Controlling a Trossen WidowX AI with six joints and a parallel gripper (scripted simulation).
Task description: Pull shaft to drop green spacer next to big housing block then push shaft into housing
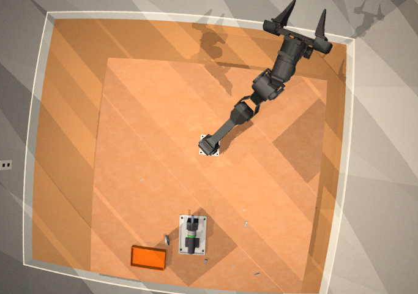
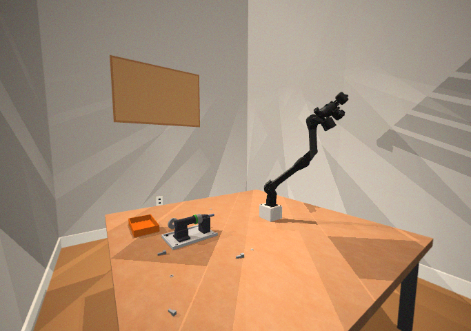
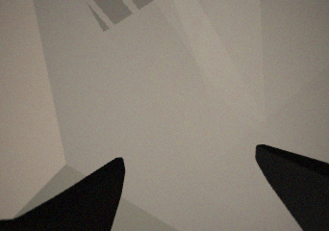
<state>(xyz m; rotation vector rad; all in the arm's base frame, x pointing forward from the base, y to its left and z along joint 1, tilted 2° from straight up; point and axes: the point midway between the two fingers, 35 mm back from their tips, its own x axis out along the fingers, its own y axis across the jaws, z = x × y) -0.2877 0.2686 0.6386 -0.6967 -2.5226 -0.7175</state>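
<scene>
The dark shaft lies 760 mm ahead of my gripper tip, 650 mm below it and 400 mm to the right of it. Also, from my gripper tip: grey spacer 780 mm ahead, 650 mm below, 410 mm to the right; orange tray 960 mm ahead, 720 mm below, 680 mm to the right; green spacer 810 mm ahead, 650 mm below, 410 mm to the right.
</scene>
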